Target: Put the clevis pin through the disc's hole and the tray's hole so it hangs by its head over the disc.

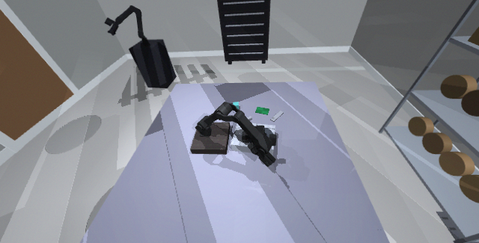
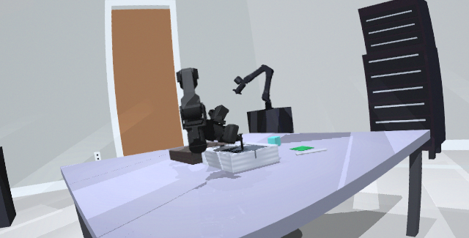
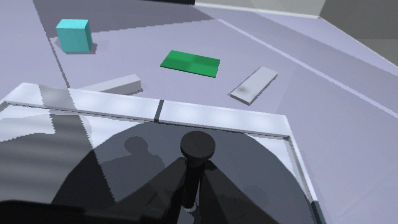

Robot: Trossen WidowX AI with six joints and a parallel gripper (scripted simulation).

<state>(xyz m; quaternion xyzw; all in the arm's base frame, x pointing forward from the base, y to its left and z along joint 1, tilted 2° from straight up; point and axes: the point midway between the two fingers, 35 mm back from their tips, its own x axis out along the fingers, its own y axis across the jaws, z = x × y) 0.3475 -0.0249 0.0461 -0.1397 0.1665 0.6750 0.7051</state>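
The clevis pin is 10 mm below my gripper tip. Also, from my gripper tip: disc: 40 mm below; then pale flat bar: 110 mm ahead, 240 mm to the left, 90 mm below; then steel tray: 40 mm behind, 50 mm below.
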